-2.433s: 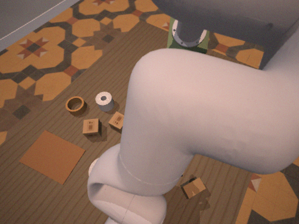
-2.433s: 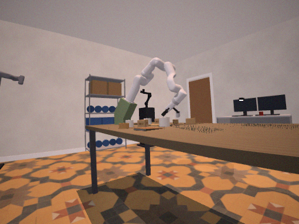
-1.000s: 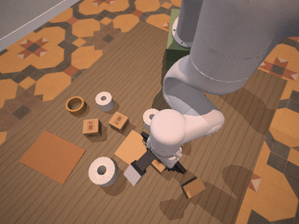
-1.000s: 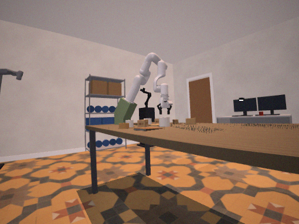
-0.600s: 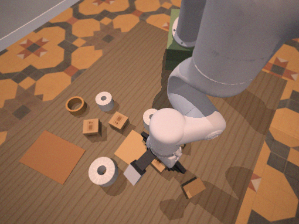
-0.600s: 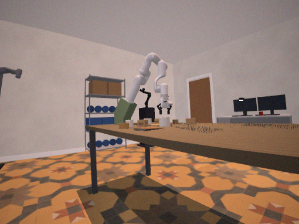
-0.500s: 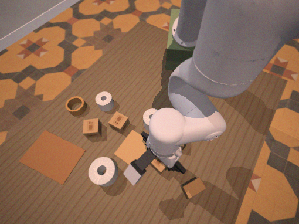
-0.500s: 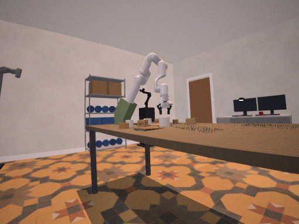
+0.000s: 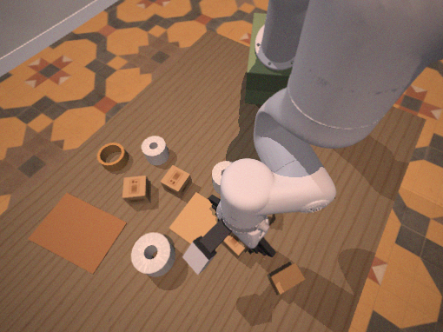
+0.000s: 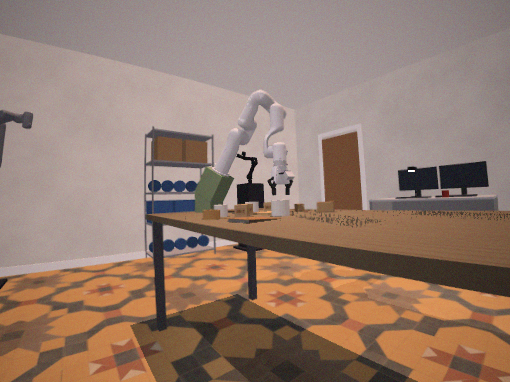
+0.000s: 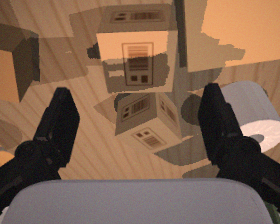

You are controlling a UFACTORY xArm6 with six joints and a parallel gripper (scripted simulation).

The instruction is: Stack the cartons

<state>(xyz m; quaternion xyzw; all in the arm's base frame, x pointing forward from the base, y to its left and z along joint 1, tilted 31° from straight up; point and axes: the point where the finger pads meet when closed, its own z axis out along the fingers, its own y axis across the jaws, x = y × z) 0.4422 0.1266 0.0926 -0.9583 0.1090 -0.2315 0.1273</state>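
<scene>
My gripper is now 11 cm to the left of the square wooden board, 10 cm above it and 1 cm short of it. Also, from my hand: flat box: 14 cm to the left, 9 cm below, 1 cm ahead.
</scene>
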